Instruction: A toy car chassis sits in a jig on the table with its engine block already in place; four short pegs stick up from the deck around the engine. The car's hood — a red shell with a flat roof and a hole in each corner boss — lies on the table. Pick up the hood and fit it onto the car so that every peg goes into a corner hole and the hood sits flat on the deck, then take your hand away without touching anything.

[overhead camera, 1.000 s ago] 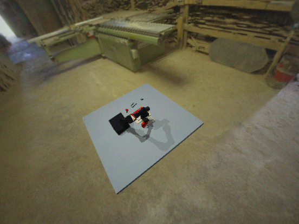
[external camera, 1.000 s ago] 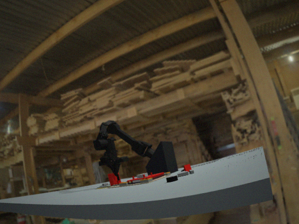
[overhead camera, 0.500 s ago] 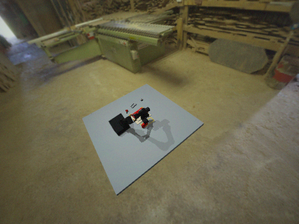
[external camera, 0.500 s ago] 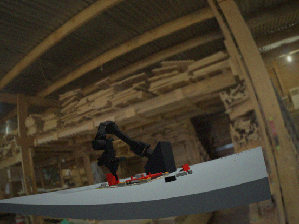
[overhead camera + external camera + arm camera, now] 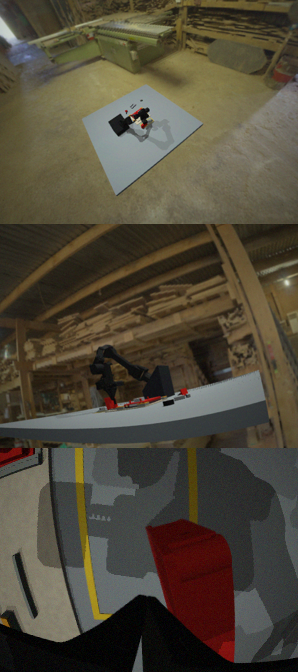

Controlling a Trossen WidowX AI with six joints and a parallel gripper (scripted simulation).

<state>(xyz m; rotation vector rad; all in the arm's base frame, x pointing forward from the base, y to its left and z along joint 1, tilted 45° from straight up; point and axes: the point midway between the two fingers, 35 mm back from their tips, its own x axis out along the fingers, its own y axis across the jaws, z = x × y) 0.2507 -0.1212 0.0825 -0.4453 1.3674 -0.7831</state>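
The red hood is 1 cm behind my gripper tip, 2 cm to the right of it and 1 cm below it. Also, from my gripper tip: white piece (9 cm behind, 17 cm to the right, 4 cm below); then black wheel (27 cm ahead, 44 cm to the left, 4 cm below).
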